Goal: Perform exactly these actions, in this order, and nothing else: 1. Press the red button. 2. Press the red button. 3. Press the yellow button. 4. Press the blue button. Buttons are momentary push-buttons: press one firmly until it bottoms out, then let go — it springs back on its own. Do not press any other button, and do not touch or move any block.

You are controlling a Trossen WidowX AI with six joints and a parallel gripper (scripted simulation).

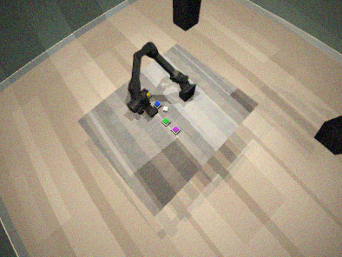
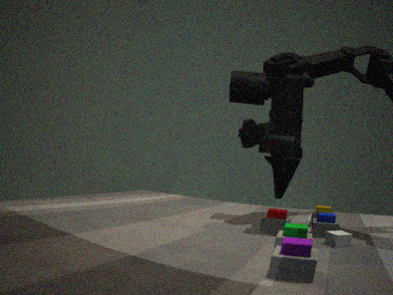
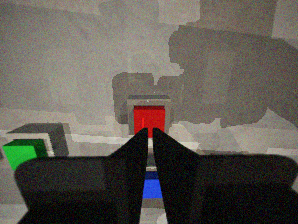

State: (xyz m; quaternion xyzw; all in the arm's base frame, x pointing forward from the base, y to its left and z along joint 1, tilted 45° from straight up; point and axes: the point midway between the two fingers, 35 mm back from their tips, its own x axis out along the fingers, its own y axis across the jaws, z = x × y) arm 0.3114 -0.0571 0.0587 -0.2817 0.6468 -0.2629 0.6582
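Right now the red button is 3 cm below my gripper tip. From my gripper tip the other things lie so: small white block: 11 cm behind, 6 cm to the left, 5 cm below; green button: 14 cm to the left, 4 cm behind, 3 cm below; blue button: 9 cm behind, 3 cm below, 1 cm to the right.
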